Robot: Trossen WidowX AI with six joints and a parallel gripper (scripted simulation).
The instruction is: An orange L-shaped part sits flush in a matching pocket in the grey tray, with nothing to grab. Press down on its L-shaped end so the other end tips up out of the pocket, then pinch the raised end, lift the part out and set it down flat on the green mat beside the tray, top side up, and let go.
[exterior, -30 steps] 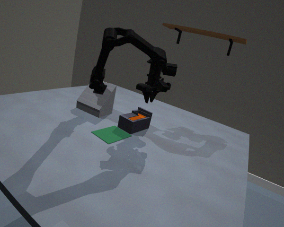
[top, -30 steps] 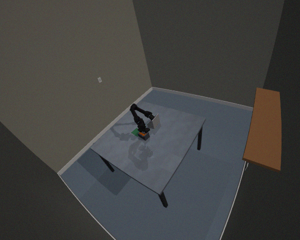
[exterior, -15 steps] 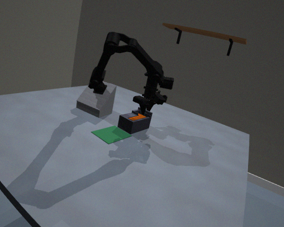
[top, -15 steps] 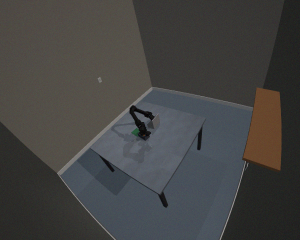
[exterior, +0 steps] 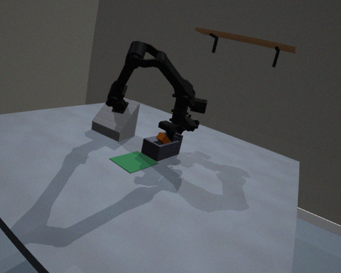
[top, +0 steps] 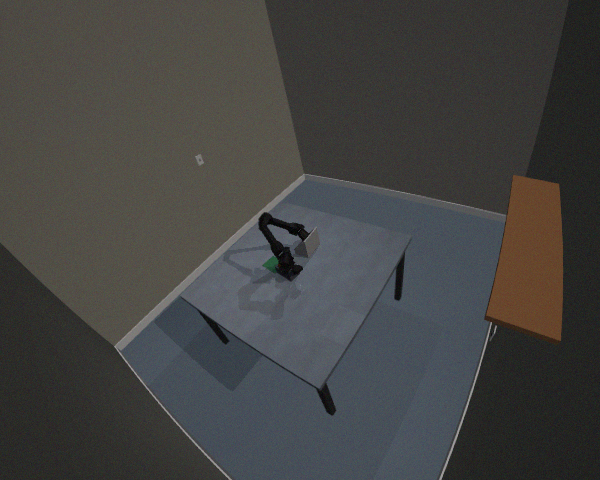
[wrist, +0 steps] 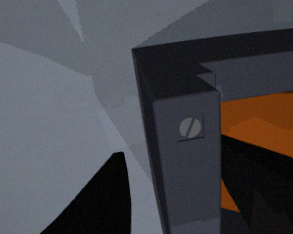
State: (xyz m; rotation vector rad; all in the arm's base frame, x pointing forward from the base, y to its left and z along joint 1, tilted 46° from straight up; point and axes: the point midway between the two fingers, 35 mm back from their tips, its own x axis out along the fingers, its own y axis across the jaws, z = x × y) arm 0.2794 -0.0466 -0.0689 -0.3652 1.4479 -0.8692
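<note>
The orange L-shaped part lies 5 cm to the right of my gripper tip, 2 cm behind it and 1 cm above it. Round my gripper tip: green mat (21 cm to the right, 7 cm behind, 6 cm below).
</note>
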